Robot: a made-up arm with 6 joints.
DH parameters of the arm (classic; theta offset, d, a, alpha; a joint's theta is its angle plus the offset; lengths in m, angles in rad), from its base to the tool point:
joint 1: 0 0.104 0 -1.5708
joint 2: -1.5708 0 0.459 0
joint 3: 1.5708 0.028 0 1.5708
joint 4: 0 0.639 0 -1.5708
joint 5: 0 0 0 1.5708
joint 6: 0 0.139 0 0
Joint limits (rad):
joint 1: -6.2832..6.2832
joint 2: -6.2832..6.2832
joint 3: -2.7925..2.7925
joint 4: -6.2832..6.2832
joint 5: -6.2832..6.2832
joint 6: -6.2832..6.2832
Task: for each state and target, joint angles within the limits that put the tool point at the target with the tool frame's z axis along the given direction. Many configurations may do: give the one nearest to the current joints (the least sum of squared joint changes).
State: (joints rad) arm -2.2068 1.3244 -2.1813 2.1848 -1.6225 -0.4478
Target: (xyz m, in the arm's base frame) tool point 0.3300 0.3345 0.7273 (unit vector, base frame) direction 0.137 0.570 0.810
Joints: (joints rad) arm -2.3846 0.5192 -1.9135 2.7185 -0.8948 -0.4478
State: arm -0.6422 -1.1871 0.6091 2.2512 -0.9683 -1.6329
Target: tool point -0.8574 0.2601 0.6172 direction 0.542 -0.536 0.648
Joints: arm -0.3162 -1.3980 0.3962 2.7843 -1.7979 -1.6329
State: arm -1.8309 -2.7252 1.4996 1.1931 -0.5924 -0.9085
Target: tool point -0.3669 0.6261 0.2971 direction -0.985 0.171 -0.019
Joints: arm -1.1626 -2.4202 1.8573 1.0555 -1.2908 -0.9085
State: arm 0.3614 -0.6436 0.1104 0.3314 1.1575 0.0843
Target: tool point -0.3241 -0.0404 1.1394 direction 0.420 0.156 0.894
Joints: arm 0.2332 -0.9355 0.9089 0.1163 0.4910 0.0843
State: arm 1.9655 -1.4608 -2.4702 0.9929 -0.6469 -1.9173
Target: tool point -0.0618 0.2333 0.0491 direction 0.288 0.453 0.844
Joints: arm 1.9680 -1.8521 -2.7902 0.4721 -1.3218 -1.9173
